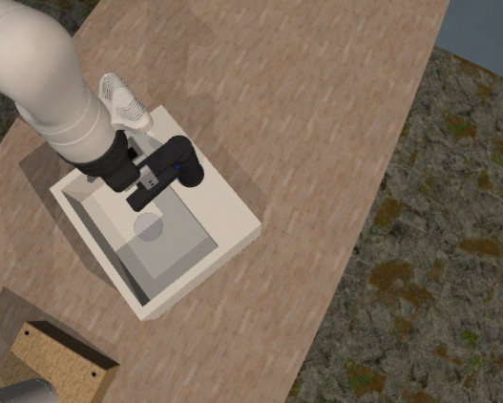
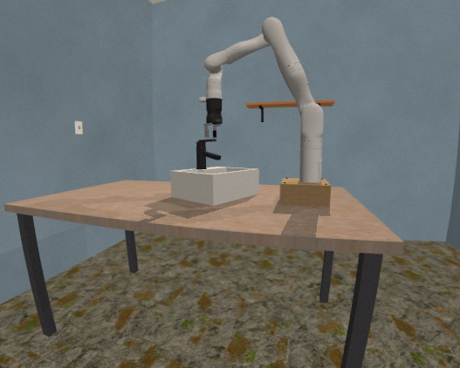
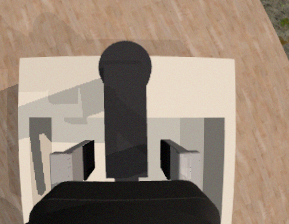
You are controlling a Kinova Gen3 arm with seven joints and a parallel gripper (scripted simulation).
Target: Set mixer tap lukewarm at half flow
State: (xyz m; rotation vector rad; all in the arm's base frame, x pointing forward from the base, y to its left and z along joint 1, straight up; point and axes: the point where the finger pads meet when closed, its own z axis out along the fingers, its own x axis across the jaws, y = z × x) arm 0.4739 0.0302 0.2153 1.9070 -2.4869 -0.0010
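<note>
My gripper is now 2 cm short of the lever, 1 cm to the left of it and 3 cm above it. Round my hand: white sink basin 4 cm behind, 1 cm to the left, 27 cm below; black mixer tap 5 cm ahead, 1 cm to the right, 8 cm below.
</note>
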